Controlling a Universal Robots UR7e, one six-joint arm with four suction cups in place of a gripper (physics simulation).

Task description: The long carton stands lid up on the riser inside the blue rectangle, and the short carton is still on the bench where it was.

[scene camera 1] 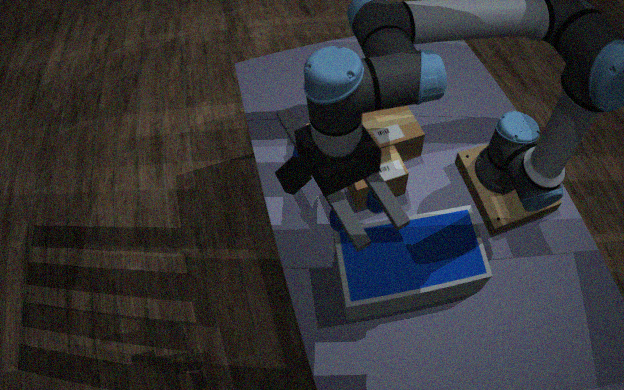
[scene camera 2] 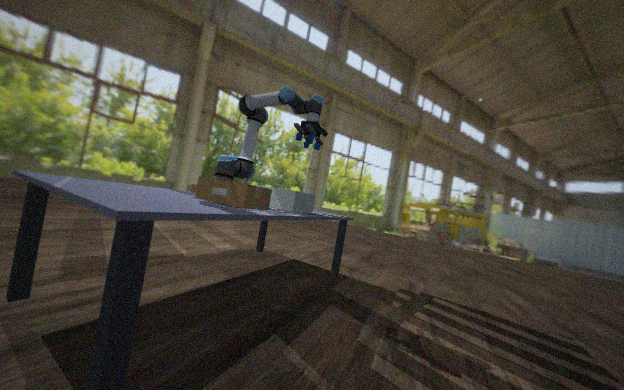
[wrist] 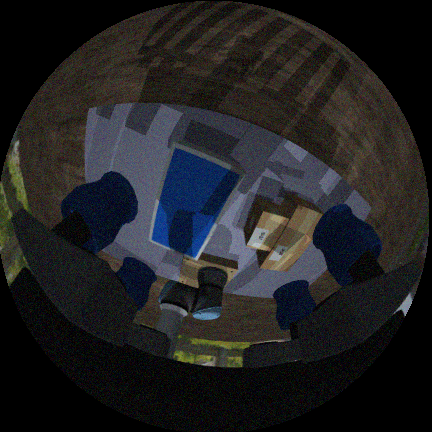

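Seen in the pictures: end effector, tool point: [scene camera 2: 307, 144] [wrist: 221, 260]; arm's base, origin of the base link: [scene camera 1: 497, 171] [wrist: 212, 275].
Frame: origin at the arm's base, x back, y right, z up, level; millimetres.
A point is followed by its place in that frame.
The long carton [scene camera 1: 393, 119] @[z 51, x -208, y 277 mm] [scene camera 2: 250, 196] @[z 1, x -443, y 354 mm] [wrist: 303, 224] @[z 51, x -391, y 288 mm] lies on the bench, its label on the upper face; the wrist hides part of it in scene camera 1. The short carton [scene camera 1: 398, 176] @[z 49, x -303, y 104 mm] [wrist: 273, 223] @[z 51, x -380, y 169 mm] lies close beside it, label up; whether they touch I cannot tell. The riser [scene camera 1: 420, 298] @[z 20, x -421, y -203 mm] [scene camera 2: 300, 201] @[z 13, x -547, y -11 mm] is a low grey block with a blue rectangle [scene camera 1: 380, 270] @[z 68, x -482, y -104 mm] [wrist: 195, 185] @[z 68, x -478, y -80 mm] on top, and no carton stands on it. My gripper [scene camera 1: 345, 185] @[z 352, x -532, y -11 mm] [scene camera 2: 309, 139] [wrist: 220, 259] @[z 352, x -532, y -11 mm] hangs high above the bench, its blue suction cups free, holding nothing.
The bench [scene camera 1: 500, 325] @[z -52, x -249, y -374 mm] [scene camera 2: 125, 197] @[z -52, x -294, y 745 mm] [wrist: 130, 150] @[z -52, x -563, y -367 mm] carries the wooden base plate [scene camera 1: 480, 200] @[z -10, x -107, y -47 mm] [wrist: 190, 272] @[z -3, x 7, y -112 mm] of the arm, close to one end of the riser. The cartons lie off the riser's long side. Dark shadows cross the bench and part of the blue top.
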